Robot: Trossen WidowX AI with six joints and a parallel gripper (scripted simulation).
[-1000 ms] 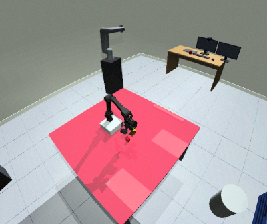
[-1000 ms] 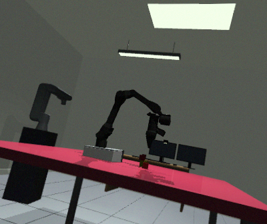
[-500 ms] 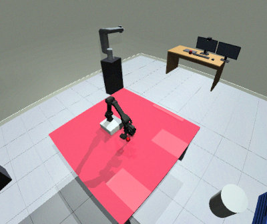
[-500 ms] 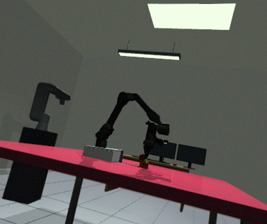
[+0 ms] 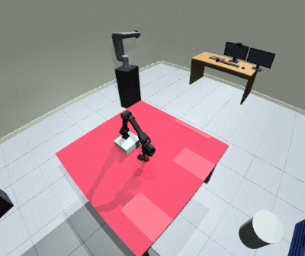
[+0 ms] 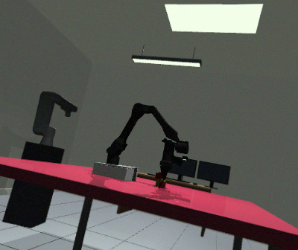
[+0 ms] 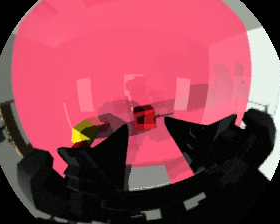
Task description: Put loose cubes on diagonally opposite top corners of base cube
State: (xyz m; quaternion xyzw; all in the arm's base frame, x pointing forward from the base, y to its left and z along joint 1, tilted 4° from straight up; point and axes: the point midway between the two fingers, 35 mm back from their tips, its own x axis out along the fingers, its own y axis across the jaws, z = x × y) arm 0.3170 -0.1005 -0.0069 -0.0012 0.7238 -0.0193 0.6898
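My gripper tip is now 4 cm past the red cube, 13 cm to the right of it and 1 cm below it. Also, from my gripper tip: yellow cube: 2 cm behind, 13 cm to the left, 2 cm below.
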